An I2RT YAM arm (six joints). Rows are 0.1 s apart.
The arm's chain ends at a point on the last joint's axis. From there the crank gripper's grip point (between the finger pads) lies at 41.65 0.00 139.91 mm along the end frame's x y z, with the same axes.
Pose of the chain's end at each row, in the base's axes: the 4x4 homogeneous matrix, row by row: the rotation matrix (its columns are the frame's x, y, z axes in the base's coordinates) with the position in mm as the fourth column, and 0 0 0 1 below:
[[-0.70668 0.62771 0.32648 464.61], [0.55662 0.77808 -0.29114 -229.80], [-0.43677 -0.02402 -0.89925 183.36], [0 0 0 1]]
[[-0.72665 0.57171 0.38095 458.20], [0.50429 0.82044 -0.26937 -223.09], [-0.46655 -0.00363 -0.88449 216.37], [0 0 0 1]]
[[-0.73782 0.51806 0.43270 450.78], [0.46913 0.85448 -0.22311 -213.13], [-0.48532 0.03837 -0.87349 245.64], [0 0 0 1]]
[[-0.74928 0.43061 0.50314 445.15], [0.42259 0.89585 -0.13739 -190.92], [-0.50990 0.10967 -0.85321 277.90], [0 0 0 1]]
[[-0.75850 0.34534 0.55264 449.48], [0.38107 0.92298 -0.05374 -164.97], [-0.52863 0.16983 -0.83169 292.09], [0 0 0 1]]
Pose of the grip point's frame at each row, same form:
[[-0.70668 0.62771 0.32648 480.85], [0.55662 0.77808 -0.29114 -247.35], [-0.43677 -0.02402 -0.89925 39.35], [0 0 0 1]]
[[-0.72665 0.57171 0.38095 481.23], [0.50429 0.82044 -0.26937 -239.77], [-0.46655 -0.00363 -0.88449 73.19], [0 0 0 1]]
[[-0.73782 0.51806 0.43270 480.59], [0.46913 0.85448 -0.22311 -224.81], [-0.48532 0.03837 -0.87349 103.22], [0 0 0 1]]
[[-0.74928 0.43061 0.50314 484.34], [0.42259 0.89585 -0.13739 -192.54], [-0.50990 0.10967 -0.85321 137.29], [0 0 0 1]]
[[-0.75850 0.34534 0.55264 495.21], [0.38107 0.92298 -0.05374 -156.62], [-0.52863 0.16983 -0.83169 153.71], [0 0 0 1]]

